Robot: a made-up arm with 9 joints. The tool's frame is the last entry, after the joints. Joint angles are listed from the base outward. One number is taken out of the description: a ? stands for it. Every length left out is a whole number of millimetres.
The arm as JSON. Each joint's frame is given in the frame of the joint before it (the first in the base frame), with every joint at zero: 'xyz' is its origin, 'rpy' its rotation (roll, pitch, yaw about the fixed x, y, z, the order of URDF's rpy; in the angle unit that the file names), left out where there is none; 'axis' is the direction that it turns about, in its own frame. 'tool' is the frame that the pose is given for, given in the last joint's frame.
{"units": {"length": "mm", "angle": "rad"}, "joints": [
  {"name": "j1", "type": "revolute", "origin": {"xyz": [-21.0, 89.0, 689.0], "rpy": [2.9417, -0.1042, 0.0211]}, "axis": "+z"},
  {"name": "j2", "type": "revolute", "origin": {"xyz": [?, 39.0, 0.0], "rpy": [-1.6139, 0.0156, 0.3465]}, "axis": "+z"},
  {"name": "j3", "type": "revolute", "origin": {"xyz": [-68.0, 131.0, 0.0], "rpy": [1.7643, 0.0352, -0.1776]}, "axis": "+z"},
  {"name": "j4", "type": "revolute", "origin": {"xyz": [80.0, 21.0, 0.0], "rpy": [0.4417, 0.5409, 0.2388]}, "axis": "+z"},
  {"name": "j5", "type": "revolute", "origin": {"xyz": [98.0, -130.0, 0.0], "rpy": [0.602, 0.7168, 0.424]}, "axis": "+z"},
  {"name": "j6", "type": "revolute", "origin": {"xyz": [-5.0, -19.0, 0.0], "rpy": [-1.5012, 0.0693, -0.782]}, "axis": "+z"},
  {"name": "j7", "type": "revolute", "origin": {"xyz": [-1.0, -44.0, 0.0], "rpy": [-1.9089, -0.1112, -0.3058]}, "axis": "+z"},
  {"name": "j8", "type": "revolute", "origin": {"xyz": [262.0, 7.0, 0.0], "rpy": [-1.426, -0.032, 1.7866]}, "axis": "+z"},
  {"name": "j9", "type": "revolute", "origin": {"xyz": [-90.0, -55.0, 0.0], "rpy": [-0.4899, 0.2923, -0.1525]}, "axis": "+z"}
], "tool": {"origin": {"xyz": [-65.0, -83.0, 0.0], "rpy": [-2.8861, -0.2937, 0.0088]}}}
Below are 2 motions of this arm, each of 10 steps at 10 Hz.
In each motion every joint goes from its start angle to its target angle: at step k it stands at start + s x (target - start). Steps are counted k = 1, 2, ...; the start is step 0. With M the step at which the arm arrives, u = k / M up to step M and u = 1 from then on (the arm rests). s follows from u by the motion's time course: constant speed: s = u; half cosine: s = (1 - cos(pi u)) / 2; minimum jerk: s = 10 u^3 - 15 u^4 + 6 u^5.
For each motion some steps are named. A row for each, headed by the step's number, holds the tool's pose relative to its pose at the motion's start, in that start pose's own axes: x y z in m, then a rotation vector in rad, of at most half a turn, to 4 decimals.
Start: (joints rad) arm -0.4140 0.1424 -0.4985 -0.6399 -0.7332 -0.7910 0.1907 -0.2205 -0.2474
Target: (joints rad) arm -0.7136 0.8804 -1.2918 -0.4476 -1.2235 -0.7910 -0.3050 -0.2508 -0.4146
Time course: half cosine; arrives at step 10
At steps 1, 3, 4, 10:
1: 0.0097 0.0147 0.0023 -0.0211 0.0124 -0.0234
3: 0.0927 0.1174 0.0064 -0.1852 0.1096 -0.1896
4: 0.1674 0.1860 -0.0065 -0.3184 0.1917 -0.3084
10: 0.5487 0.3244 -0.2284 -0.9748 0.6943 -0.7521

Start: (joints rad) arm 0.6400 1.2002 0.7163 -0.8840 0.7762 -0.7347 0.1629 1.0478 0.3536
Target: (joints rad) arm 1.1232 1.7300 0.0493 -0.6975 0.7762 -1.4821 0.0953 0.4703 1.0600
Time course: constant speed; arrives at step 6
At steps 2, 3, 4, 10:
2: 0.0491 0.0999 -0.0047 -0.0961 0.0952 -0.1035
3: 0.0916 0.1506 -0.0146 -0.1446 0.1695 -0.1802
4: 0.1461 0.1975 -0.0320 -0.1920 0.2589 -0.2760
10: 0.2848 0.2641 -0.0963 -0.2816 0.4727 -0.5305

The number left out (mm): 27.0
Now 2 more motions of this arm.
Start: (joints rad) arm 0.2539 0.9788 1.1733 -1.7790 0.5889 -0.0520 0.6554 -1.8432 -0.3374
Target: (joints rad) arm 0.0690 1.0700 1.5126 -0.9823 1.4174 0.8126 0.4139 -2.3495 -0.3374
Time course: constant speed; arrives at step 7
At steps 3, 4, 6, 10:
3: 0.1783 0.2098 -0.0767 -0.6563 0.7140 0.0948
4: 0.2347 0.2581 -0.1471 -0.8332 0.9842 0.0730
6: 0.3219 0.2909 -0.3299 -1.1089 1.5463 -0.0828
10: 0.3474 0.2706 -0.4271 -1.2028 1.8238 -0.2291

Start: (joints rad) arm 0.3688 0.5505 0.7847 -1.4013 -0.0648 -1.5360 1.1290 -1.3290 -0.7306
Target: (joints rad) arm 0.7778 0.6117 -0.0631 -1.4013 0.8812 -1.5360 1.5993 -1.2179 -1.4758
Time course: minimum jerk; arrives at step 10
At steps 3, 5, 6, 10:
3: 0.0163 -0.0603 0.0279 0.1309 0.0790 0.1032
5: 0.0440 -0.2013 0.0534 0.4416 0.1522 0.3193
6: 0.0532 -0.2810 0.0445 0.6236 0.1375 0.4389
10: 0.0598 -0.4089 -0.0126 0.9442 0.0191 0.6501

